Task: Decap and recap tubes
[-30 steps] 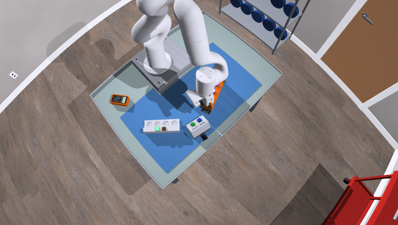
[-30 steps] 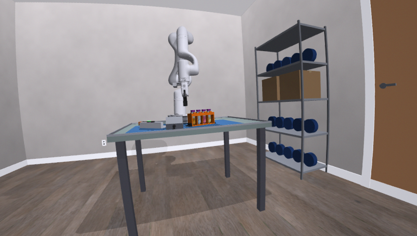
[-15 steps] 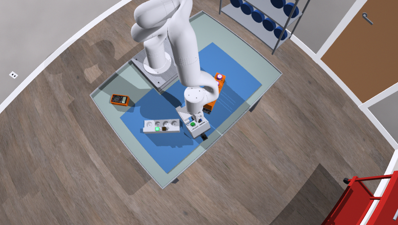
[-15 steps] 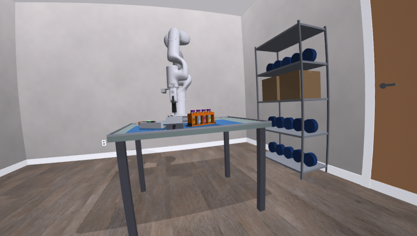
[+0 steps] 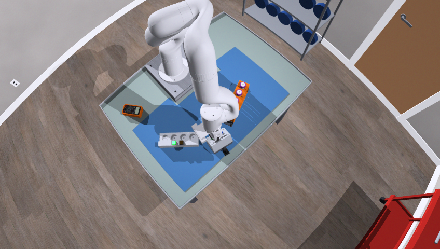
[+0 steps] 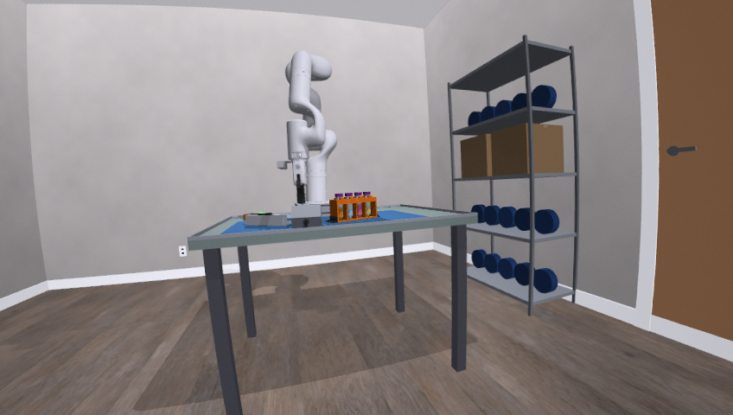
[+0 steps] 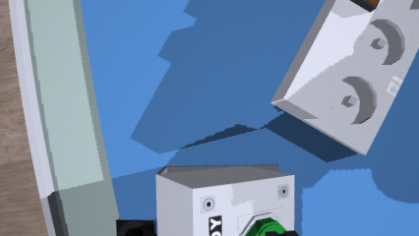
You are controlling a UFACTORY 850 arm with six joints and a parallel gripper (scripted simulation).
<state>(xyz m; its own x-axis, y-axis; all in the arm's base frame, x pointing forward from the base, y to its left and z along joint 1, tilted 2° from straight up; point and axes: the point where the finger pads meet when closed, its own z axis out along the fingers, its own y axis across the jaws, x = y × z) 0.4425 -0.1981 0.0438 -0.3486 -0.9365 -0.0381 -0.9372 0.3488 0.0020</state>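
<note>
Right now my hand is 4 cm above the green ready key. Also, from my hand: blue cycle key 4 cm to the left, 4 cm below, 2 cm ahead; grey key housing 6 cm below, 3 cm ahead, 2 cm to the left.
</note>
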